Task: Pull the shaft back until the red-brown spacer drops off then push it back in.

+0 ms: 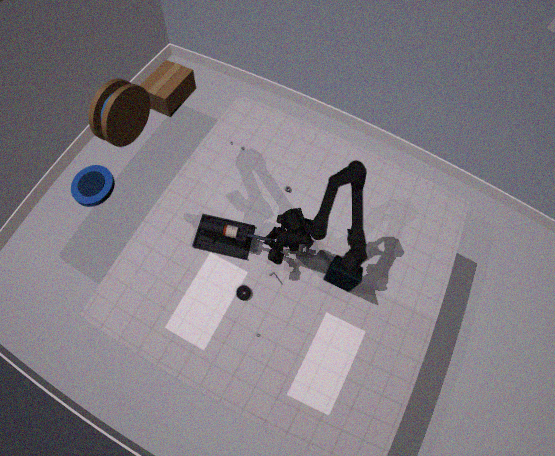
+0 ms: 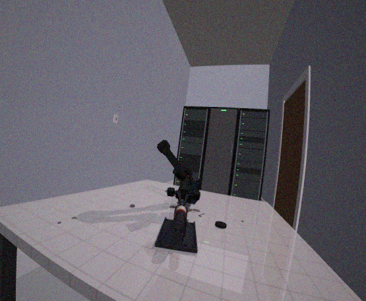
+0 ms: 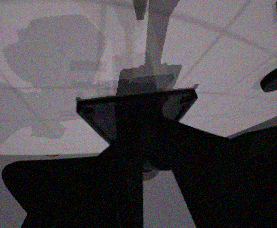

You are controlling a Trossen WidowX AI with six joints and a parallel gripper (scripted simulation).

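The grey shaft lies 60 mm ahead of my gripper tip, 20 mm to the left of it and 20 mm above it. From my gripper tip the other things lie so: dark fixture plate 170 mm ahead, 50 mm to the left, 10 mm below; then red-brown spacer 150 mm ahead, 40 mm to the left, 20 mm above; then bent key 100 mm behind, 90 mm to the left, 50 mm below.
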